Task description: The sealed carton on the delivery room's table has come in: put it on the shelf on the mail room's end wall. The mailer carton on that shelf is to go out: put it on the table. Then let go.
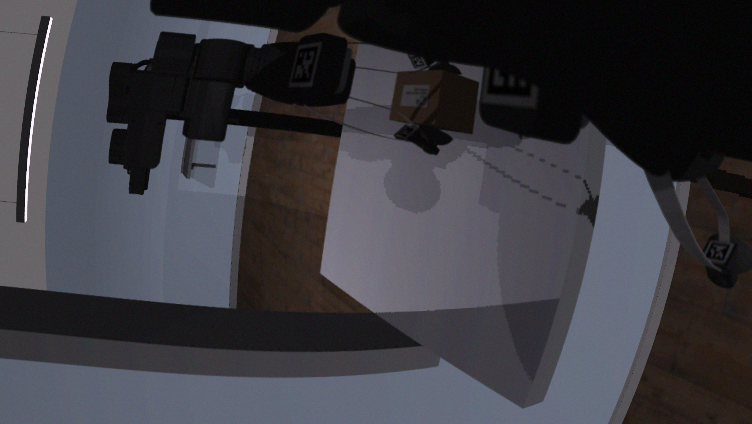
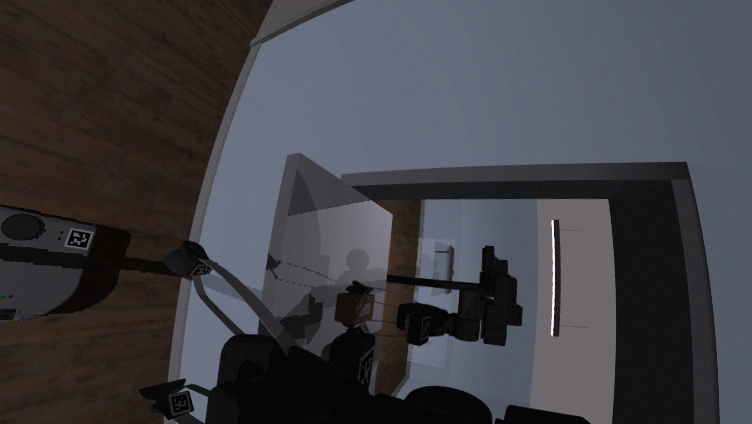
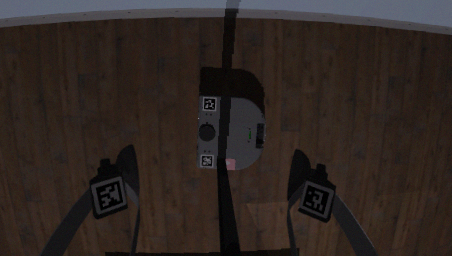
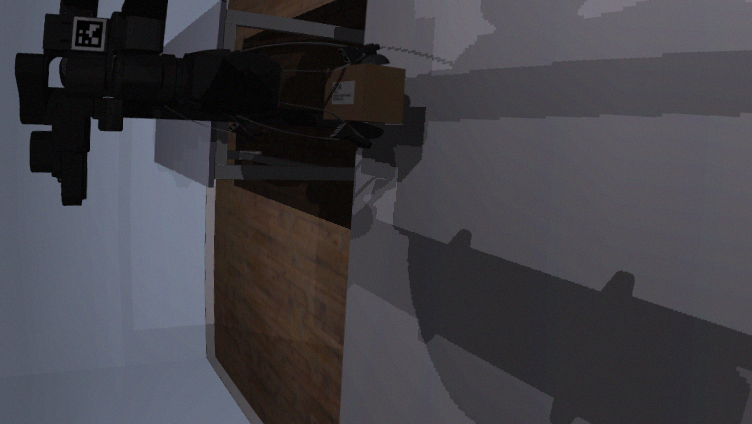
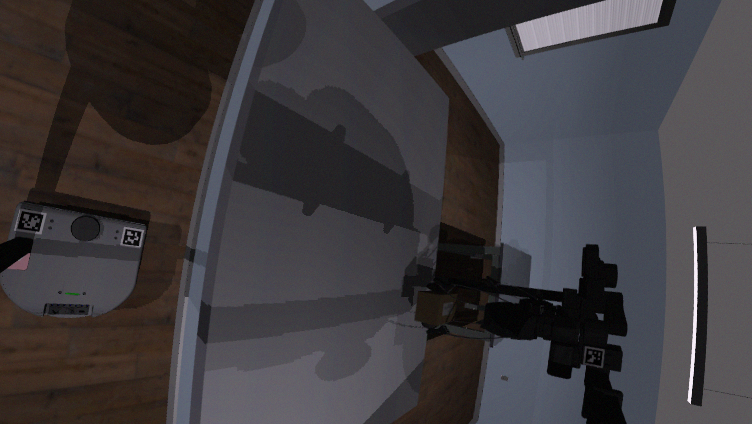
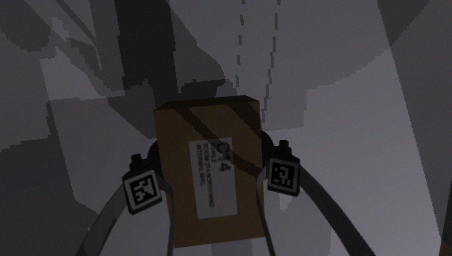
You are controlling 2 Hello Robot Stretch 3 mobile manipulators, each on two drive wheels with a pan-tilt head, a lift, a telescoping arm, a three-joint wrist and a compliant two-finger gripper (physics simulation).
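A brown carton [image 1: 458, 105] [image 2: 344, 308] [image 4: 389, 94] [image 5: 427, 309] [image 6: 180, 231] with a white C14 label is held between the fingers of my r2 gripper [image 1: 434, 102] [image 4: 363, 94] [image 5: 438, 309] [image 6: 212, 156]. Whether it is the sealed carton or the mailer cannot be told. It is at the edge of a pale slab [image 1: 410, 252] [image 2: 337, 221] [image 4: 526, 184] [image 5: 315, 237] in the wall opening; its height above the slab is hard to judge. My r1 gripper [image 2: 177, 329] [image 3: 213, 171] is open and empty, high above the floor. The end-wall shelf is not seen.
A table with metal legs [image 4: 294, 172] and a pale top [image 4: 181, 150] [image 5: 515, 268] stands beyond the slab, partly behind the r2 arm. A frame [image 2: 526, 172] borders the wall opening. A grey robot base [image 3: 242, 112] [image 5: 100, 271] stands on the wooden floor.
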